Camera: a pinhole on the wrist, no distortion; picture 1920 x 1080 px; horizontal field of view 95.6 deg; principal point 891.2 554.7 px. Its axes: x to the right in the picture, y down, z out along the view. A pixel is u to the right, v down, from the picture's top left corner.
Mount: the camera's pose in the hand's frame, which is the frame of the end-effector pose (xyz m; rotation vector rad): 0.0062 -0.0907 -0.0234 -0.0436 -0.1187 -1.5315
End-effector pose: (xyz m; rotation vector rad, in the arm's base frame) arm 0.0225 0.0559 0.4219 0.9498 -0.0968 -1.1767
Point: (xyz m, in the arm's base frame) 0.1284 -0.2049 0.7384
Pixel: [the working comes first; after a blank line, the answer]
In the camera's frame: -0.3265 0.1547 0.3461

70 944
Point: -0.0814 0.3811 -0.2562
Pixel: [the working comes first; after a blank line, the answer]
In the camera's frame: 0.3628 -0.0878 -0.5720

behind the camera
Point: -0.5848 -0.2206 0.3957
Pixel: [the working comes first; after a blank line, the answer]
In the camera's frame: 0.4385 -0.0233 0.4432

1752 509
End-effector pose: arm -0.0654 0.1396 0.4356 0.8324 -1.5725 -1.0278
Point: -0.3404 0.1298 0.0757
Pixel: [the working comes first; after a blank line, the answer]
In the camera's frame: 0.2709 -0.0670 0.3016

1673 361
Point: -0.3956 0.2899 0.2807
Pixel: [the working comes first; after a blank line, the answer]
In the camera's frame: 0.0254 -0.1071 0.3957

947 319
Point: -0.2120 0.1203 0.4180
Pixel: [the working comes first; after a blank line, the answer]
In the camera's frame: -0.0498 0.0476 0.1682

634 801
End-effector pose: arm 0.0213 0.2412 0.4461 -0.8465 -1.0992 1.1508
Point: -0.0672 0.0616 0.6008
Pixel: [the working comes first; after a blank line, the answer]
In the camera's frame: 0.0816 -0.1454 0.1536

outside the picture
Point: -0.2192 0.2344 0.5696
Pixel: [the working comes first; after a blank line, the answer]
In the camera's frame: -0.0078 0.0198 0.2903

868 614
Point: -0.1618 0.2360 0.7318
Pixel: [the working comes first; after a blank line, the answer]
In the camera's frame: 0.1583 0.0529 0.2600

1421 732
